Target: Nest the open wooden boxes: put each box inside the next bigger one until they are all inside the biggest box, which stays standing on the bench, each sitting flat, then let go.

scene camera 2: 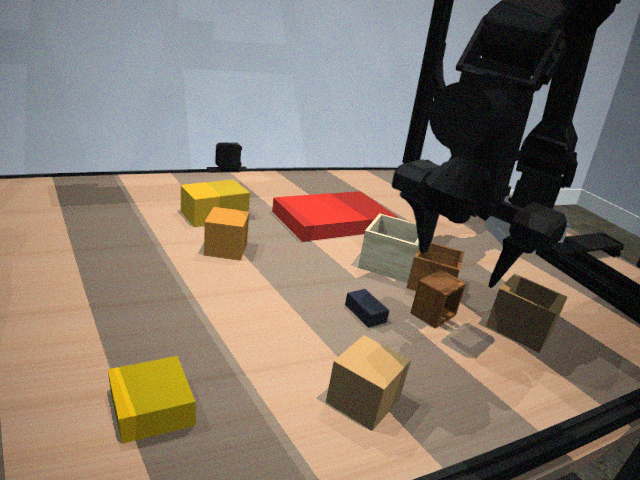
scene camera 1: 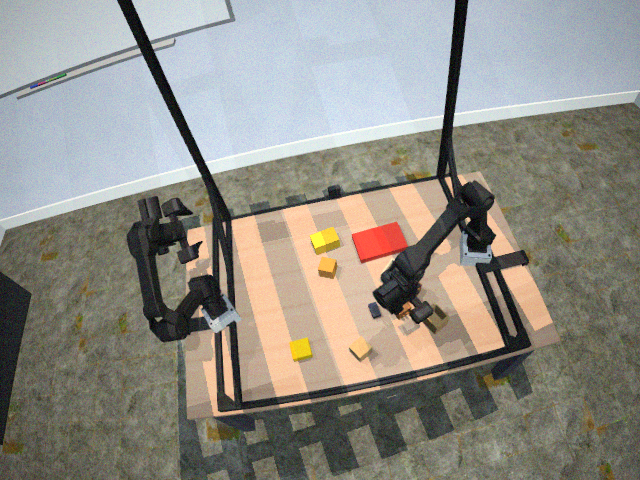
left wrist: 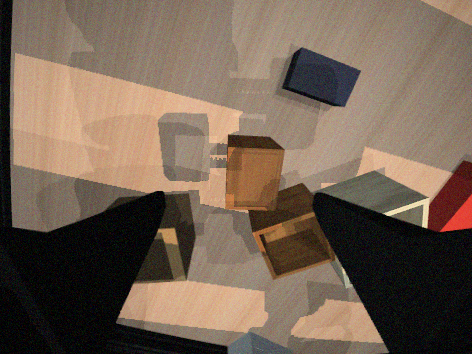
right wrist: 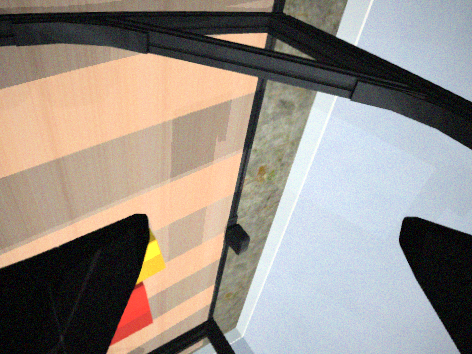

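Seen in the pictures: left gripper, fingertip midpoint: [scene camera 2: 456, 268] [scene camera 1: 405, 305] [left wrist: 240, 199]; right gripper, fingertip midpoint: [scene camera 1: 196, 227] [right wrist: 275, 228]; left arm's base, link origin: [scene camera 1: 477, 244]; right arm's base, link origin: [scene camera 1: 217, 309].
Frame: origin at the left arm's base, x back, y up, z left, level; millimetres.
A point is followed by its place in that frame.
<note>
A pale grey-green open box [scene camera 2: 387, 255] {y -30, x -291, z 152 mm} [left wrist: 372, 192] {y -30, x -302, z 146 mm} stands upright. Beside it a brown open box [scene camera 2: 436, 264] {y -16, x -240, z 195 mm} [left wrist: 280, 209] {y -31, x -238, z 196 mm} stands upright. A smaller brown box [scene camera 2: 431, 299] {y -29, x -263, z 256 mm} [left wrist: 255, 175] {y -14, x -250, z 241 mm} lies on its side close to it, its opening facing right in scene camera 2. An olive-brown open box [scene camera 1: 434, 322] {y -58, x -138, z 269 mm} [scene camera 2: 524, 317] {y -27, x -157, z 288 mm} [left wrist: 187, 217] {y -43, x -173, z 249 mm} stands upright to the right. These boxes are apart, none nested. My left gripper [scene camera 1: 408, 308] {y 8, x -238, z 246 mm} [scene camera 2: 457, 267] {y 8, x -238, z 246 mm} [left wrist: 240, 199] {y 8, x -238, z 246 mm} is open and empty above the brown boxes. My right gripper [scene camera 1: 193, 227] {y 232, x -875, z 154 mm} [right wrist: 275, 228] {y 232, x -875, z 154 mm} is open and empty at the far left, away from the boxes.
A navy block [scene camera 1: 374, 310] {y -44, x -333, z 248 mm} [scene camera 2: 367, 307] {y -44, x -336, z 256 mm} [left wrist: 322, 77] {y -44, x -333, z 245 mm} lies near the brown boxes. A tan cube [scene camera 1: 360, 348] {y -12, x -361, z 390 mm} [scene camera 2: 368, 379] {y -12, x -371, z 409 mm} stands in front; no opening shows. A red slab [scene camera 1: 379, 241] {y -37, x -339, z -12 mm} [scene camera 2: 330, 214] {y -37, x -351, z 15 mm}, an orange block [scene camera 1: 327, 267] {y -12, x -502, z 121 mm} [scene camera 2: 225, 233] {y -24, x -506, z 134 mm} and two yellow blocks [scene camera 1: 324, 240] {y -16, x -529, z 11 mm} [scene camera 1: 300, 349] {y -33, x -547, z 407 mm} lie farther off.
</note>
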